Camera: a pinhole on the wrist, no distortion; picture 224 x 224 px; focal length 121.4 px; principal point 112.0 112.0 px. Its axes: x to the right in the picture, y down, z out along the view. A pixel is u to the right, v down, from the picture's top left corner.
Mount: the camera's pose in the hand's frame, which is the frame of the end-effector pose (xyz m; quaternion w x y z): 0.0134 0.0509 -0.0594 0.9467 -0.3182 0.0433 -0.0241
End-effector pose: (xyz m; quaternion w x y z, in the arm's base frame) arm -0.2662 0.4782 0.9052 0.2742 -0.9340 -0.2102 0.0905
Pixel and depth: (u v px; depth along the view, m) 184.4 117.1 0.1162
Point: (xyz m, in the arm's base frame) -0.1485 0.4407 0.8134
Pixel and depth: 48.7 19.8 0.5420
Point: -0.6232 0.6299 0.3470
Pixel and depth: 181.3 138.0 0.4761
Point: 0.0997 0.4352 0.4694
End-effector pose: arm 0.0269 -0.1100 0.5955 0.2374 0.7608 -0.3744 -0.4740
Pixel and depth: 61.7 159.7 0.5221
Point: -0.4209 -0.3244 0.9574
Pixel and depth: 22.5 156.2 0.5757
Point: -0.5413 -0.1953 1.0800
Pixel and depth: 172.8 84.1 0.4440
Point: -0.2798 -0.4650 0.4541
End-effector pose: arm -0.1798 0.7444 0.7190 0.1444 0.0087 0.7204 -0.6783
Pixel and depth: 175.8 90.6 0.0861
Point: -0.2224 0.7244 0.6188
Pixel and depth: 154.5 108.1 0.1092
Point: -0.2108 0.7156 0.5963
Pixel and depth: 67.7 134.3 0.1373
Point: -0.1180 0.7242 0.5694
